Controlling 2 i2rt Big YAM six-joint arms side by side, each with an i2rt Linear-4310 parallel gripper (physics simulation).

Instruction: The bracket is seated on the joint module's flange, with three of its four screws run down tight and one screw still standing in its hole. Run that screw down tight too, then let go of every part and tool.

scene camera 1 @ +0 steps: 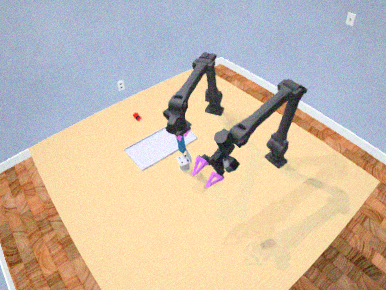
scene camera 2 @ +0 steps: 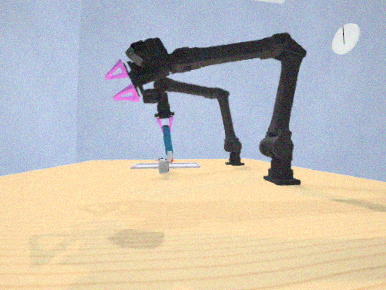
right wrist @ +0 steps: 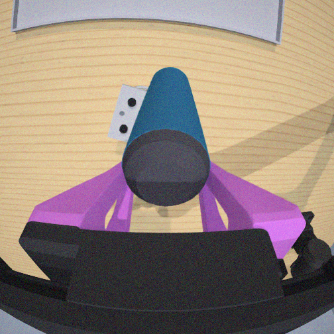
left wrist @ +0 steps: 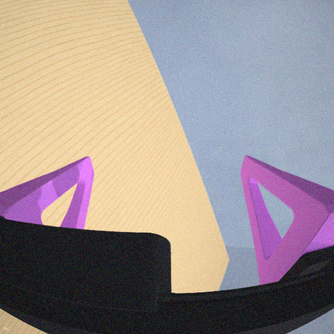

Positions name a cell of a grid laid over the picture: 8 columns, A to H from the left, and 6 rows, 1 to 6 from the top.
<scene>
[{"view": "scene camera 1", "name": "pale shallow tray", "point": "C4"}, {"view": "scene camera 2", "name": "my left gripper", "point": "C2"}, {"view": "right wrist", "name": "my right gripper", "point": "D3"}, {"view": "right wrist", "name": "white bracket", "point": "D3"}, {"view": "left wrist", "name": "my left gripper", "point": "E3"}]
</scene>
